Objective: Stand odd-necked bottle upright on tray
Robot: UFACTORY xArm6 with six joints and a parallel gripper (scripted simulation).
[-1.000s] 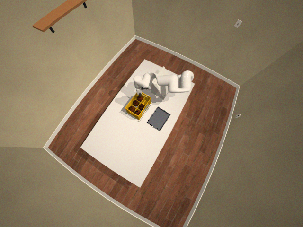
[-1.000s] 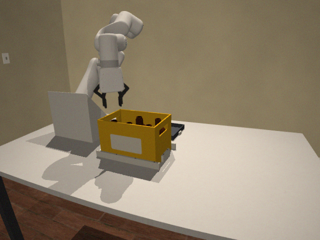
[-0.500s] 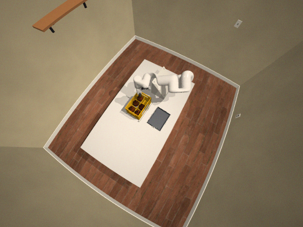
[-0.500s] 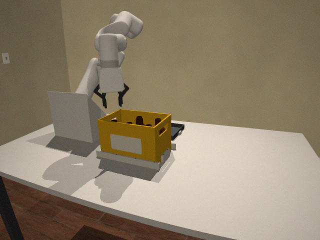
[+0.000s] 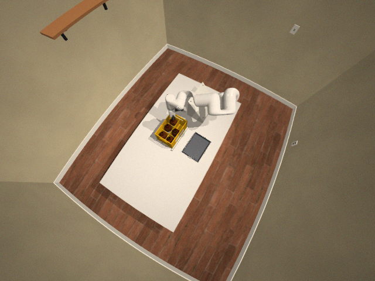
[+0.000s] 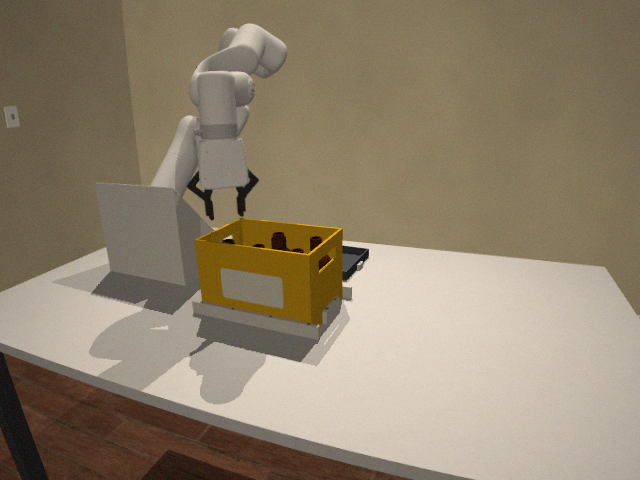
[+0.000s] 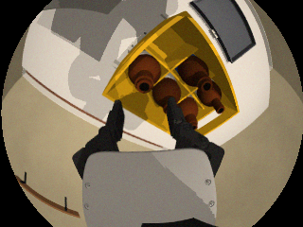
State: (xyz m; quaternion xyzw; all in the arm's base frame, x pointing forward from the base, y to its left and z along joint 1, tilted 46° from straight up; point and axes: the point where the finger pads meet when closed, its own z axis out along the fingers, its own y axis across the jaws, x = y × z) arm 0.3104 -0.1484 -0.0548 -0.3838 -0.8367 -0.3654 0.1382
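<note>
The yellow crate is 90 mm ahead of my hand, 30 mm to the left of it and 150 mm below it. Round my hand: dark grey tray (90 mm ahead, 320 mm to the left, 220 mm below); glass bottle (170 mm ahead, 20 mm to the right, 150 mm below).
</note>
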